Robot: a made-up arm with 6 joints.
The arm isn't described. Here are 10 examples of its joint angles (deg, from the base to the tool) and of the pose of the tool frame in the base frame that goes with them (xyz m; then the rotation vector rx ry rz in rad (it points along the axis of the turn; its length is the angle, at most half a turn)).
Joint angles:
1: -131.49 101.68 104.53 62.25 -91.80 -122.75
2: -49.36 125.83 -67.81 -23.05 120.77 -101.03
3: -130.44 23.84 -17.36 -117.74 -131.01 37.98
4: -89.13 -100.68 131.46 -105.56 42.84 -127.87
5: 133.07 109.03 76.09 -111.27 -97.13 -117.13
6: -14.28 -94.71 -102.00 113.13 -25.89 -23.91
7: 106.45 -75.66 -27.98 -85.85 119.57 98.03
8: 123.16 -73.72 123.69 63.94 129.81 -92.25
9: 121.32 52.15 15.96 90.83 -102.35 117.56
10: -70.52 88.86 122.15 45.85 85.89 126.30
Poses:
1: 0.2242 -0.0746 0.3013 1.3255 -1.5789 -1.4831
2: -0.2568 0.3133 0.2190 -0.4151 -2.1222 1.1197
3: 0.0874 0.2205 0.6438 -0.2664 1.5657 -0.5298
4: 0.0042 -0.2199 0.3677 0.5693 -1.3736 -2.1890
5: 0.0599 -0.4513 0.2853 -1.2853 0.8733 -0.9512
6: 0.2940 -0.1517 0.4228 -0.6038 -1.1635 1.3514
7: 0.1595 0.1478 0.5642 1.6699 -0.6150 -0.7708
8: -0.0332 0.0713 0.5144 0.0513 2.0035 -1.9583
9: 0.2437 -0.3362 0.5386 0.9883 -0.2408 0.2378
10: -0.1290 0.0358 0.1602 1.1944 -1.1261 -2.4511
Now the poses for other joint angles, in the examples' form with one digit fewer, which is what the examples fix.
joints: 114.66 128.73 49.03 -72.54 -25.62 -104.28
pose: 0.199 -0.313 0.026 -0.669 -0.074 0.603
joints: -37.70 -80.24 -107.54 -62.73 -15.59 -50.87
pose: 0.022 -0.042 0.597 1.861 0.258 0.079
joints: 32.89 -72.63 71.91 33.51 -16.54 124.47
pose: -0.094 0.251 0.590 -0.264 -1.077 1.777
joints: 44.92 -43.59 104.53 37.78 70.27 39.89
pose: -0.204 -0.009 0.546 -0.401 -1.912 2.315
